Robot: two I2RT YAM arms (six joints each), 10 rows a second.
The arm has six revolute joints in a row. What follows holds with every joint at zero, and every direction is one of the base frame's.
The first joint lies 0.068 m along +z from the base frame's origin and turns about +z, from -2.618 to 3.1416 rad.
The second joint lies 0.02 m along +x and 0.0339 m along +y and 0.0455 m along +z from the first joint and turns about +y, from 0 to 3.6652 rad.
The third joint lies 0.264 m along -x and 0.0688 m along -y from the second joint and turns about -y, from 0 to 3.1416 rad.
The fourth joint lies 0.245 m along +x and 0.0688 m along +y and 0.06 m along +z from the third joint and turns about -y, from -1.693 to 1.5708 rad.
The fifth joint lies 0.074 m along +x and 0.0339 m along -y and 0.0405 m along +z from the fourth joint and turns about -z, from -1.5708 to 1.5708 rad.
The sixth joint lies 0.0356 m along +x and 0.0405 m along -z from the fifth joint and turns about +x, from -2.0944 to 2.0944 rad.
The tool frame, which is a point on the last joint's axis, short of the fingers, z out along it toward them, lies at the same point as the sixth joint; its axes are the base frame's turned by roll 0, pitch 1.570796 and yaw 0 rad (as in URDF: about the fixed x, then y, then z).
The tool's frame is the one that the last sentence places.
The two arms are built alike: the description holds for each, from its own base.
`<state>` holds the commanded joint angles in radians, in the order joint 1, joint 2, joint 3, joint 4, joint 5, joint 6, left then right.
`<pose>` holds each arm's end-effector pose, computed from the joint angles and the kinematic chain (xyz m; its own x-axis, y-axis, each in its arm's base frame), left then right.
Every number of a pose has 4 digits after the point.
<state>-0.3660 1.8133 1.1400 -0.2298 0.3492 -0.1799 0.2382 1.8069 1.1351 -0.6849 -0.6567 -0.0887</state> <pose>0.3494 -0.1470 0.1795 -0.8170 0.1331 -0.5611 0.3943 0.8389 -0.3751 0.3181 0.0996 0.1648 -0.9181 -0.2951 -0.2645 -0.3958 0.7157 0.5754</pose>
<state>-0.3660 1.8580 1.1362 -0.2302 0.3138 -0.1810 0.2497 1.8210 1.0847 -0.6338 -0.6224 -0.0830</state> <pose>0.3517 -0.1466 0.1620 -0.8396 0.1384 -0.5253 0.3624 0.8631 -0.3518 0.3124 0.1011 0.1483 -0.9203 -0.3042 -0.2460 -0.3910 0.7359 0.5528</pose>
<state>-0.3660 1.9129 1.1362 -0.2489 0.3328 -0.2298 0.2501 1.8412 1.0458 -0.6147 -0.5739 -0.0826</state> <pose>0.3518 -0.1473 0.1412 -0.8905 0.1107 -0.4413 0.3015 0.8700 -0.3901 0.3067 0.0983 0.1324 -0.9291 -0.3088 -0.2037 -0.3699 0.7693 0.5209</pose>
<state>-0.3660 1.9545 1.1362 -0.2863 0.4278 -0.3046 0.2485 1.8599 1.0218 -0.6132 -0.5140 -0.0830</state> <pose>0.3476 -0.1490 0.1254 -0.9456 0.0702 -0.3177 0.2266 0.8427 -0.4883 0.3022 0.0947 0.1203 -0.9366 -0.3121 -0.1593 -0.3498 0.8065 0.4766</pose>
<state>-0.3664 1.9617 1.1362 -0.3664 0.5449 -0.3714 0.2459 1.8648 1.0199 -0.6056 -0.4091 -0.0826</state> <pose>0.3383 -0.1496 0.1212 -0.9844 0.0453 -0.1699 0.1375 0.8008 -0.5830 0.3038 0.0909 0.1169 -0.9374 -0.3133 -0.1522 -0.3482 0.8553 0.3837</pose>
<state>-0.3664 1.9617 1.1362 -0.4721 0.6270 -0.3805 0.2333 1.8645 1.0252 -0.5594 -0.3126 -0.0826</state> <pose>0.3273 -0.1480 0.1192 -0.9973 0.0606 -0.0407 0.0727 0.7774 -0.6248 0.3119 0.0854 0.1177 -0.9329 -0.3024 -0.1957 -0.3494 0.8917 0.2878</pose>
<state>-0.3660 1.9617 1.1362 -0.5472 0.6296 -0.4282 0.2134 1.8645 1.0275 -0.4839 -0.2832 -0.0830</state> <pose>0.3203 -0.1452 0.1175 -0.9979 0.0230 0.0607 -0.0186 0.7946 -0.6069 0.3222 0.0800 0.1196 -0.9212 -0.2811 -0.2689 -0.3485 0.9036 0.2493</pose>
